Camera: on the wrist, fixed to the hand. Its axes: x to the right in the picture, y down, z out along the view.
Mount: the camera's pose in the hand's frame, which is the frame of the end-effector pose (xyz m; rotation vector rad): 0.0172 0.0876 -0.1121 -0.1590 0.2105 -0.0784
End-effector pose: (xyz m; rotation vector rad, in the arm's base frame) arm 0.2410 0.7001 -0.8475 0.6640 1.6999 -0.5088
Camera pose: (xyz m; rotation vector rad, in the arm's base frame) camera 0.2155 0.8408 -0.8380 0.5523 1.9482 -0.3631
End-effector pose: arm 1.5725 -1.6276 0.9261 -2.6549 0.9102 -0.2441
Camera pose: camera 1.5070 -1.7311 1.0006 -2.8560 0.9237 -0.4975
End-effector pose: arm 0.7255 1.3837 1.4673 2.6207 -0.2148 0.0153
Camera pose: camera 0.7322 1.3607 1.6086 2.4451 -0.0378 0.2362
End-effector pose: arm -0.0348 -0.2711 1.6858 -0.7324 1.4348 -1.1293
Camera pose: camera -0.1333 -0.2294 1.5905 -0.8053 1.7008 -1.1898
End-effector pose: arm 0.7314 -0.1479 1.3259 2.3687 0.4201 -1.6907
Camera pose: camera 0.8663 -0.1920 1.3460 2.4478 0.6641 -1.3842
